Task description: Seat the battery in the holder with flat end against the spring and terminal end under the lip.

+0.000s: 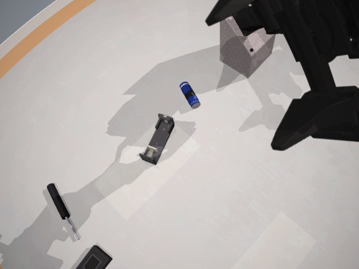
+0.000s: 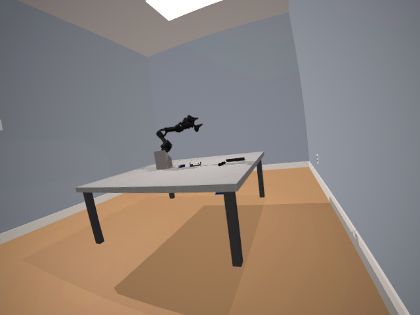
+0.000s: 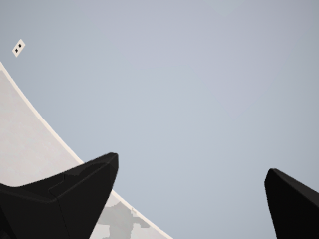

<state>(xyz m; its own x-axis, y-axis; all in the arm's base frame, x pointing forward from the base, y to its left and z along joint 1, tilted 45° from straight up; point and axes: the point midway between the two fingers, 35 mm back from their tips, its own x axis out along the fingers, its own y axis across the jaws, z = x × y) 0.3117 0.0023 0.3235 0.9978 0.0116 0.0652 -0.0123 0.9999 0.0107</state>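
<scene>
The battery is 390 mm below my gripper tip, 230 mm to the right of it and 130 mm behind it. Also, from my gripper tip: remote battery door (400 mm below, 240 mm ahead); then black-handled screwdriver (390 mm below, 270 mm ahead, 200 mm to the right); then dark remote control (380 mm below, 320 mm ahead, 60 mm to the right).
</scene>
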